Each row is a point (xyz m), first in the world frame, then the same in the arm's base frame.
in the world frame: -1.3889 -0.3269 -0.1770
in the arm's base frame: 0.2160 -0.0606 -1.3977
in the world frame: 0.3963 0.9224 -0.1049
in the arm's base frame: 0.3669 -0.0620 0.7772
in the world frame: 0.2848 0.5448 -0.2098
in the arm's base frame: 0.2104 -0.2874 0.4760
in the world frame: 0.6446 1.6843 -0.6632
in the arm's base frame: 1.1443 -0.2223 1.3462
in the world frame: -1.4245 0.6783 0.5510
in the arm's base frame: 0.4836 1.0177 -0.8432
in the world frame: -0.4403 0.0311 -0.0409
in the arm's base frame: 0.0237 -0.1338 -0.3956
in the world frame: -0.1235 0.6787 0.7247
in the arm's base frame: -0.1135 0.6672 0.2719
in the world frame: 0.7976 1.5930 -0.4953
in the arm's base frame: 0.9204 -0.1920 1.4404
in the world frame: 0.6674 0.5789 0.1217
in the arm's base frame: -0.1129 -0.1530 0.8432
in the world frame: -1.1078 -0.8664 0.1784
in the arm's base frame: -0.4826 -0.1497 -1.4166
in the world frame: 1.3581 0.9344 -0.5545
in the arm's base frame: 0.2869 -0.7707 1.5638
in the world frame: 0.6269 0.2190 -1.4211
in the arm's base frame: 0.5951 -1.5291 0.5021
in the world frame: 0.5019 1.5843 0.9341
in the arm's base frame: 0.1523 1.0405 1.2941
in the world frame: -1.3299 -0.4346 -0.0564
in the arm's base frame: 0.0451 -0.0404 -1.3952
